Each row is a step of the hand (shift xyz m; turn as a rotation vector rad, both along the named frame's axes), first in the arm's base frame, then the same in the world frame.
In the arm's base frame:
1: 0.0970 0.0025 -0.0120 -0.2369 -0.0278 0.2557
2: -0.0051 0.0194 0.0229 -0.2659 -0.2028 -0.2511
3: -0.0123 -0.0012 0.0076 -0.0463 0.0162 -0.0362
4: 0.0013 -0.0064 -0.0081 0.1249 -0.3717 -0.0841
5: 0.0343 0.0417 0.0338 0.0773 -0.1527 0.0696
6: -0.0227 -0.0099 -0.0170 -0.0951 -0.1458 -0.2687
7: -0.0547 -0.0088 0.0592 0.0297 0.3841 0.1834
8: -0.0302 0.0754 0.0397 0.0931 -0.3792 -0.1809
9: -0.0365 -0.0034 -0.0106 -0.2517 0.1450 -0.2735
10: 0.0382 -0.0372 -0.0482 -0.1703 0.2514 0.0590
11: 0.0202 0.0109 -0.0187 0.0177 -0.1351 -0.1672
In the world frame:
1: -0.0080 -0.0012 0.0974 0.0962 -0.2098 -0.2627
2: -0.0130 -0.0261 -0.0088 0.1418 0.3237 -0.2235
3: 0.0034 -0.0055 -0.0130 -0.0234 0.0367 -0.0427
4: 0.0042 0.0092 0.0026 0.3361 0.1550 0.1545
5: -0.0330 -0.0469 0.0278 0.1630 -0.0398 0.0773
6: 0.0060 0.0216 -0.0200 0.0777 0.3056 -0.0553
7: 0.0246 -0.0480 -0.0605 -0.3278 -0.2728 -0.0132
8: -0.0625 -0.0526 -0.0388 0.3204 0.2539 0.1345
9: 0.0017 0.0156 -0.0348 -0.2011 0.2597 -0.2265
10: 0.0232 0.0506 0.0455 -0.2245 -0.0961 -0.1899
11: -0.0157 0.0128 0.0216 0.0893 0.1913 0.0443

